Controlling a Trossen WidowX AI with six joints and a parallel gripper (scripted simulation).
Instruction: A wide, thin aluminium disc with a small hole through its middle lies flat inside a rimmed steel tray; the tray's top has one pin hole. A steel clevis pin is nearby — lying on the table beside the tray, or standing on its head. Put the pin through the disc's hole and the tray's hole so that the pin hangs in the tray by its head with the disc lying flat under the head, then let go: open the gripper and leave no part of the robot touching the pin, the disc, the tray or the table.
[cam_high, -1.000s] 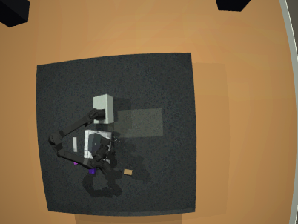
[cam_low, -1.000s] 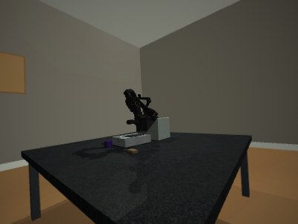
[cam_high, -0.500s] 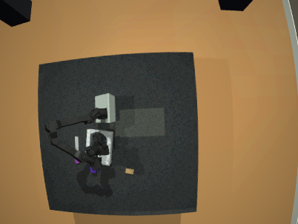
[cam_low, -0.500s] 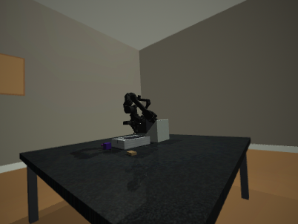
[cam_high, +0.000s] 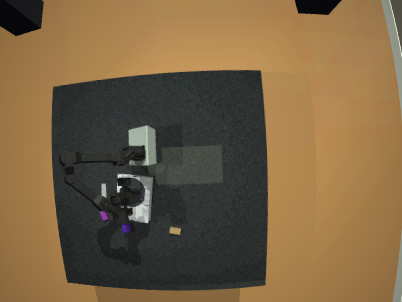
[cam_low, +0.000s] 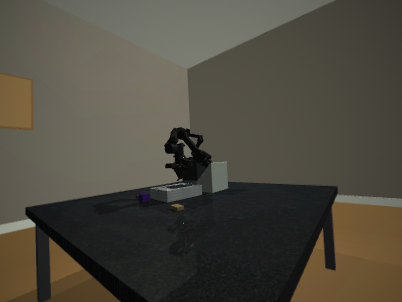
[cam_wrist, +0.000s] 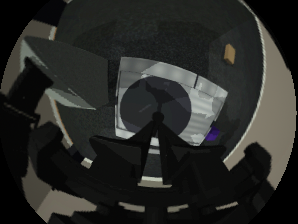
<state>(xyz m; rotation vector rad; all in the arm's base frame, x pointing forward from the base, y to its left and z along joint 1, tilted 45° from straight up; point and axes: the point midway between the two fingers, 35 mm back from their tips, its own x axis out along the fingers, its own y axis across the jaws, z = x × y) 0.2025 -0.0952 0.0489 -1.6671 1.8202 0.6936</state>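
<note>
Right now my gripper tip is 4 cm above the grey aluminium disc and 1 cm to the left of it. Also, from my gripper tip: steel clevis pin 1 cm to the right; rimmed steel tray 6 cm below, 4 cm ahead; purple cube 21 cm ahead, 8 cm to the right, 8 cm below.
</note>
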